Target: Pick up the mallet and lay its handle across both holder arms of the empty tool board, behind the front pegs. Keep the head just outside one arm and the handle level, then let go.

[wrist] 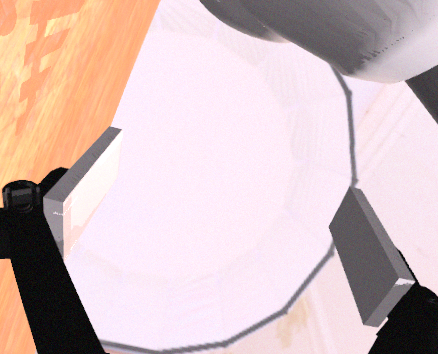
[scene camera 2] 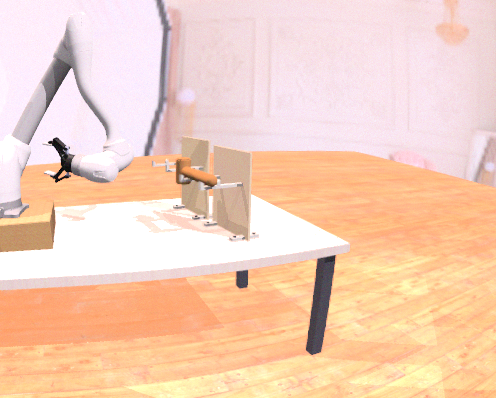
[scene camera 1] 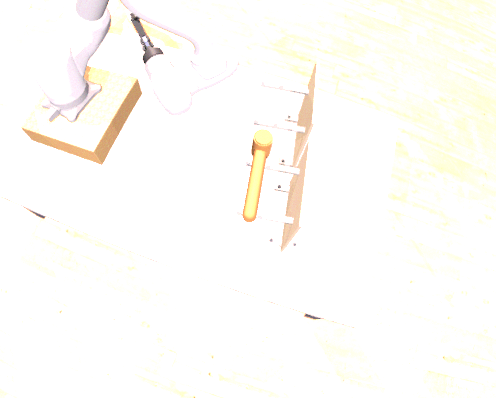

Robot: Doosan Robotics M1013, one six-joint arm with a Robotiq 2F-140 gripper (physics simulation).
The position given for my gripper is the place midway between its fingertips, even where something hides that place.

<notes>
My gripper (wrist: 232, 181) is open, with nothing in its grasp. I also see an orange mallet (scene camera 1: 262, 140), a tool board (scene camera 2: 233, 168) and a tool board (scene camera 1: 305, 121).
The wrist view does not show the orange mallet: it is out of frame.
</notes>
